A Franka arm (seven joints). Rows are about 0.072 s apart.
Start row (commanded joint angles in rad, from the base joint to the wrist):
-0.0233, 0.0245, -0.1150, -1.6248, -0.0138, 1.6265, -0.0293
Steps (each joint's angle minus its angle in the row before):
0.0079, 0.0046, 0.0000, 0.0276, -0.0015, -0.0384, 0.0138
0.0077, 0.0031, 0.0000, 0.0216, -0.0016, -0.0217, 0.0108
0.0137, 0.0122, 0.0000, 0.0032, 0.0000, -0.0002, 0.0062
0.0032, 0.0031, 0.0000, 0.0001, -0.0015, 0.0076, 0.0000
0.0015, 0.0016, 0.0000, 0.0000, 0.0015, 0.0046, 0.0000
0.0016, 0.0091, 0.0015, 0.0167, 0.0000, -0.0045, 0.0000
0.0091, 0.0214, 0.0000, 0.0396, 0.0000, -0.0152, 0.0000
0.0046, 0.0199, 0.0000, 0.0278, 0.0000, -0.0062, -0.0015
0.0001, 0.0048, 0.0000, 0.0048, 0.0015, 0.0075, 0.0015
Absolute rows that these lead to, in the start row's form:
-0.0154, 0.0291, -0.1150, -1.5972, -0.0153, 1.5881, -0.0155
-0.0077, 0.0322, -0.1150, -1.5756, -0.0169, 1.5664, -0.0047
0.0060, 0.0444, -0.1150, -1.5724, -0.0169, 1.5662, 0.0015
0.0092, 0.0475, -0.1150, -1.5723, -0.0184, 1.5738, 0.0015
0.0107, 0.0491, -0.1150, -1.5723, -0.0169, 1.5784, 0.0015
0.0123, 0.0582, -0.1135, -1.5556, -0.0169, 1.5739, 0.0015
0.0214, 0.0796, -0.1135, -1.5160, -0.0169, 1.5587, 0.0015
0.0260, 0.0995, -0.1135, -1.4882, -0.0169, 1.5525, 0.0000
0.0261, 0.1043, -0.1135, -1.4834, -0.0154, 1.5600, 0.0015

